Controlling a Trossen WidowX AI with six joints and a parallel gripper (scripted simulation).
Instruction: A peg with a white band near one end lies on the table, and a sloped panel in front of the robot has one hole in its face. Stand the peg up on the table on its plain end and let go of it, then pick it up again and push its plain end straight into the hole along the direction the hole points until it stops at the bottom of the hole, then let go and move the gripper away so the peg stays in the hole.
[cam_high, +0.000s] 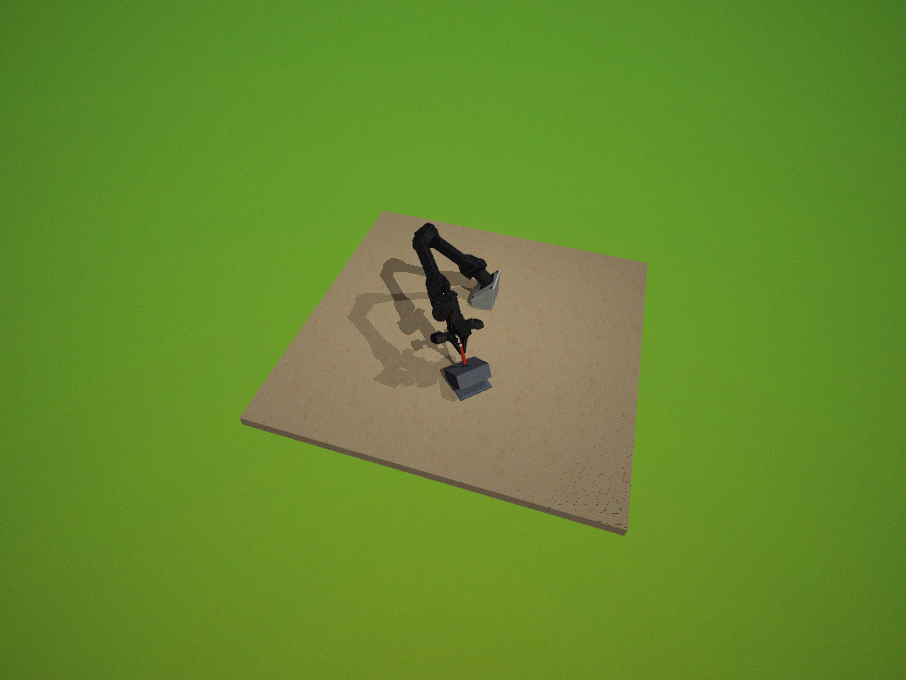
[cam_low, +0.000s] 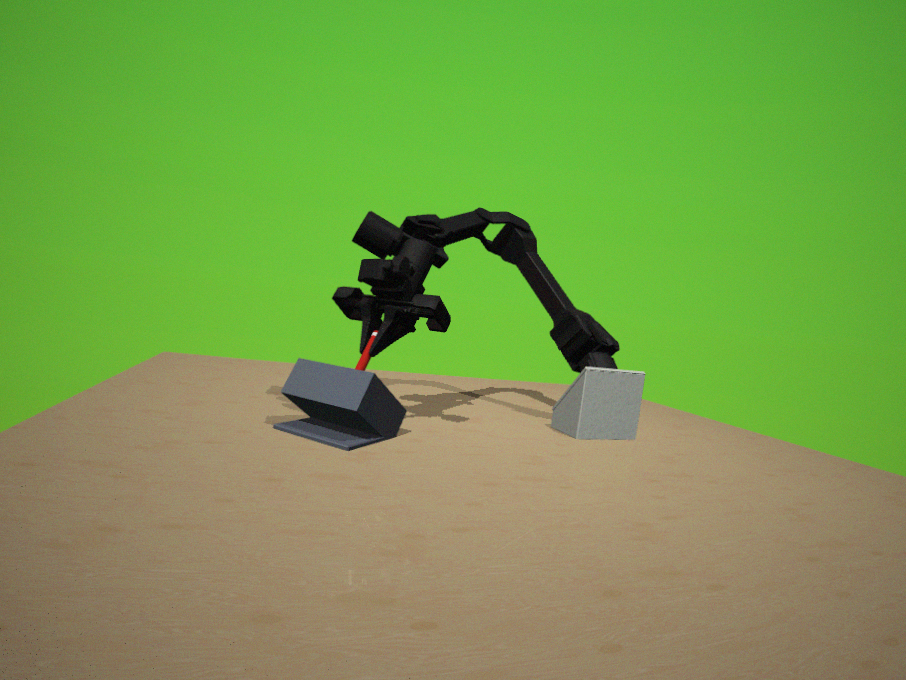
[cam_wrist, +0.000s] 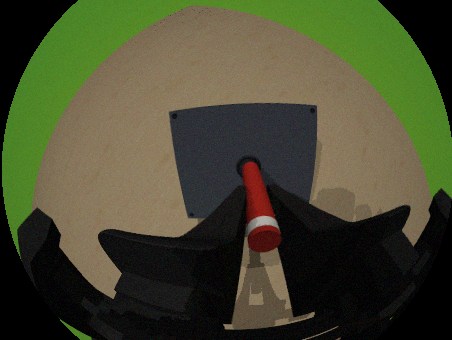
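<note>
My gripper tip is 7 cm above the panel, 3 cm short of it and 2 cm to the right of it. The rest, counted from my gripper tip: flat base plate: 11 cm below, 4 cm ahead, 3 cm to the left; red peg: 1 cm to the right, 1 cm behind, 1 cm above.
</note>
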